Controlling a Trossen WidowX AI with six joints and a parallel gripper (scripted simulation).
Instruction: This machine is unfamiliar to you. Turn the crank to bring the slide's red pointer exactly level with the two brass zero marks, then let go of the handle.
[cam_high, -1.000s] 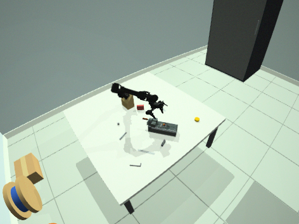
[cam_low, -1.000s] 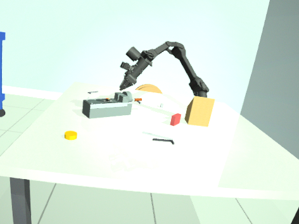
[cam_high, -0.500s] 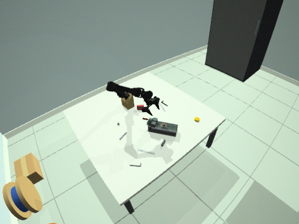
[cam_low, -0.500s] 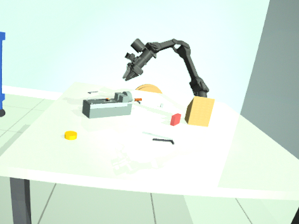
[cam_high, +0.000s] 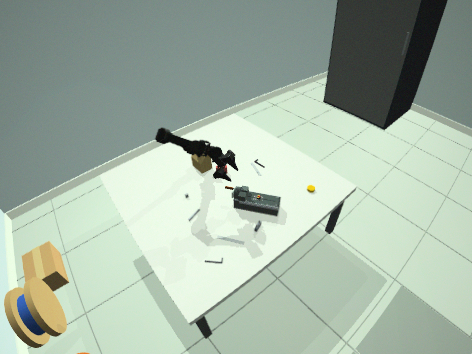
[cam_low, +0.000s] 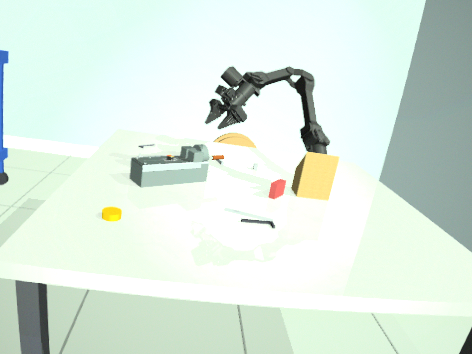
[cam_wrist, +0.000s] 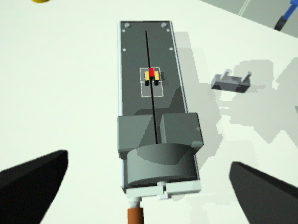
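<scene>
Right now the orange crank handle is 4 cm behind my gripper tip, 2 cm to the right of it and 12 cm below it. From my gripper tip the other things lie so: yellow disc: 20 cm ahead, 44 cm to the left, 19 cm below; then black hex key: 22 cm behind, 32 cm to the left, 20 cm below; then red pointer: 12 cm ahead, 8 cm to the left, 12 cm below.
</scene>
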